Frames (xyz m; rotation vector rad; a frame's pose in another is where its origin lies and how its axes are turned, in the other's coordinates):
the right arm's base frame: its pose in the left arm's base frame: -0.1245 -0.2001 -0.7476 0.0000 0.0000 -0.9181
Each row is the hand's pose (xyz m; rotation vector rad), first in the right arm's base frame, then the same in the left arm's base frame.
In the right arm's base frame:
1: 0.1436 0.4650 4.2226 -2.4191 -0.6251 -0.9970
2: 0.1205 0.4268 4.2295 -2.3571 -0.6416 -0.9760
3: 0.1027 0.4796 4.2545 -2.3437 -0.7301 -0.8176
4: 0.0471 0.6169 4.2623 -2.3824 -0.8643 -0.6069
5: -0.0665 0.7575 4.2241 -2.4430 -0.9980 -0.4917
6: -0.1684 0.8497 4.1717 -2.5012 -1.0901 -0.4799
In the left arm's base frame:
1: 0.3321 -0.0318 3.4750 -2.7139 0.5676 -1.2956
2: 0.2878 -0.0366 3.4819 -2.6570 0.5201 -1.3072
3: 0.3189 0.0096 3.5069 -2.6481 0.4194 -1.1567
4: 0.3942 0.1371 3.5147 -2.6963 0.3006 -0.9216
5: 0.4369 0.3128 3.4765 -2.7843 0.1987 -0.7590
6: 0.4483 0.4497 3.4241 -2.8748 0.1382 -0.6970

